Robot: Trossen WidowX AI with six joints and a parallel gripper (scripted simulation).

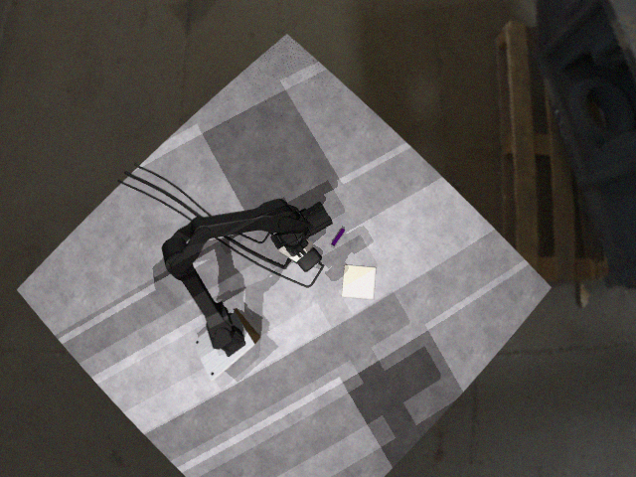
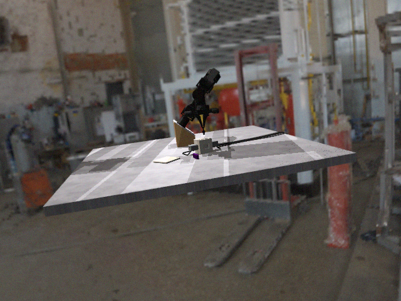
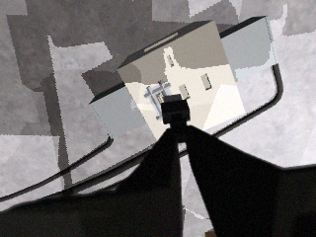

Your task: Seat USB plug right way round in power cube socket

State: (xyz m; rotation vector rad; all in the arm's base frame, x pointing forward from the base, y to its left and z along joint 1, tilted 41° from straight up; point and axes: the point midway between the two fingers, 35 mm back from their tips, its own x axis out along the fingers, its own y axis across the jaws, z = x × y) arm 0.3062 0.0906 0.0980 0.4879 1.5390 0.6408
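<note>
The dark USB plug lies 20 mm below my gripper tip. Also, from my gripper tip: small purple block: 140 mm ahead, 60 mm to the right, 120 mm below; then cream flat pad: 100 mm ahead, 210 mm to the right, 130 mm below.
</note>
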